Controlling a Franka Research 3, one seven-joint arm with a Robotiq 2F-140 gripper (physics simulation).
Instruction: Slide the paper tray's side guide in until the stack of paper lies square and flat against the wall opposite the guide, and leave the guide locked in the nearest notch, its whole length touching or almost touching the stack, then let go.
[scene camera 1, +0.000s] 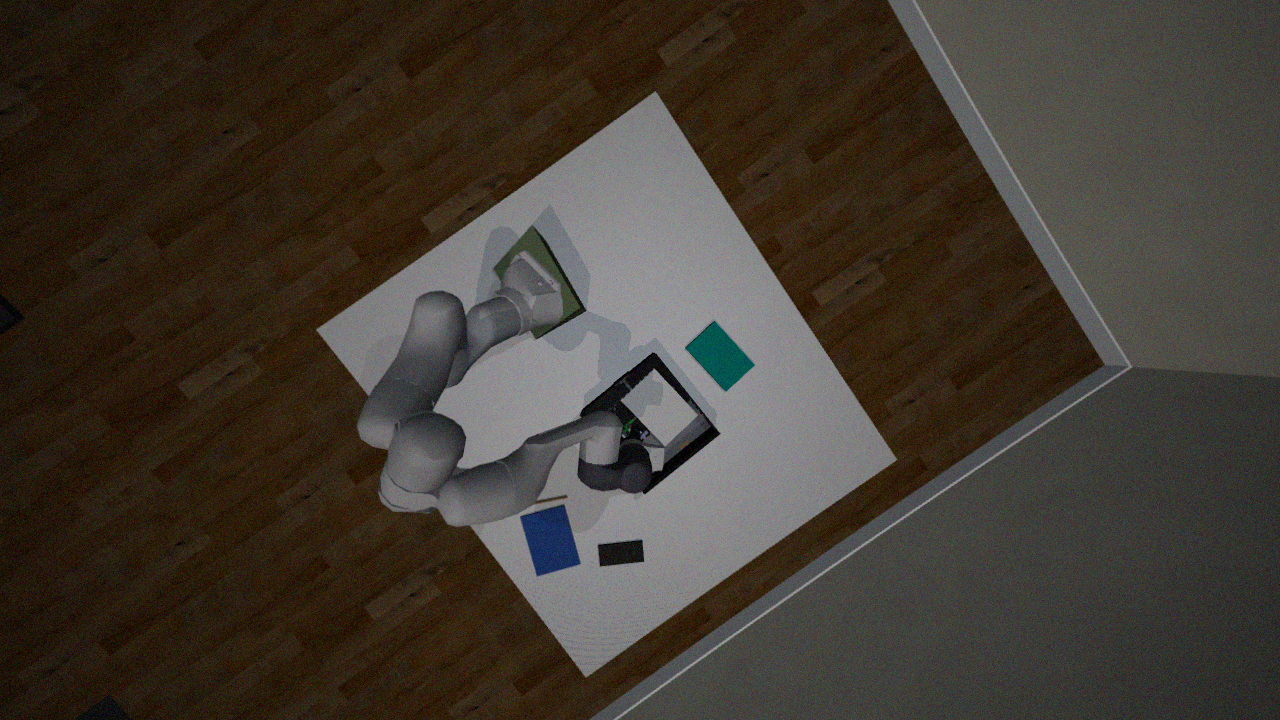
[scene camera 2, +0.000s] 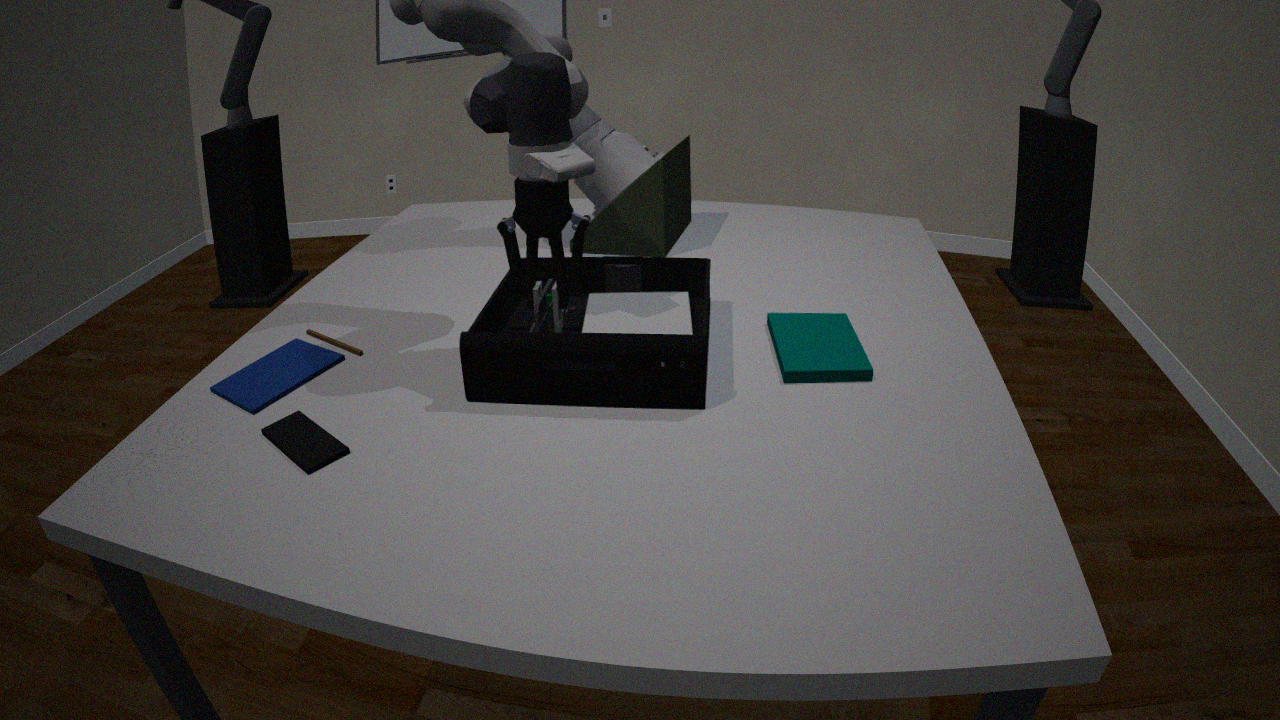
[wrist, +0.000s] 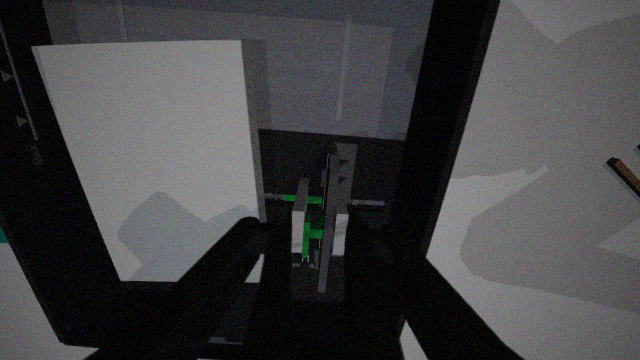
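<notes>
The black paper tray (scene camera 1: 682, 462) (scene camera 2: 581, 371) (wrist: 445, 125) stands on the table. The white paper stack (scene camera 1: 664, 410) (scene camera 2: 637, 315) (wrist: 150, 125) lies flat in it, along the left wall in the wrist view; whether it touches that wall I cannot tell. The grey side guide (wrist: 334, 190) stands upright right of the stack, with a gap between them. A green latch (wrist: 315, 233) is on the guide's stack side. My gripper (scene camera 2: 546, 306) (wrist: 318, 194) points down into the tray, its fingers partly open on either side of the guide and latch, not clamped. The notches below are hard to see.
A teal block (scene camera 1: 720, 356) (scene camera 2: 819, 346) lies beyond the tray's stack side. A blue book (scene camera 1: 550, 540) (scene camera 2: 277, 374), a black slab (scene camera 1: 621, 552) (scene camera 2: 306, 441) and a brown stick (scene camera 2: 333, 342) (wrist: 625, 175) lie on the other side. A green wedge (scene camera 1: 572, 304) (scene camera 2: 640, 210) stands behind the tray.
</notes>
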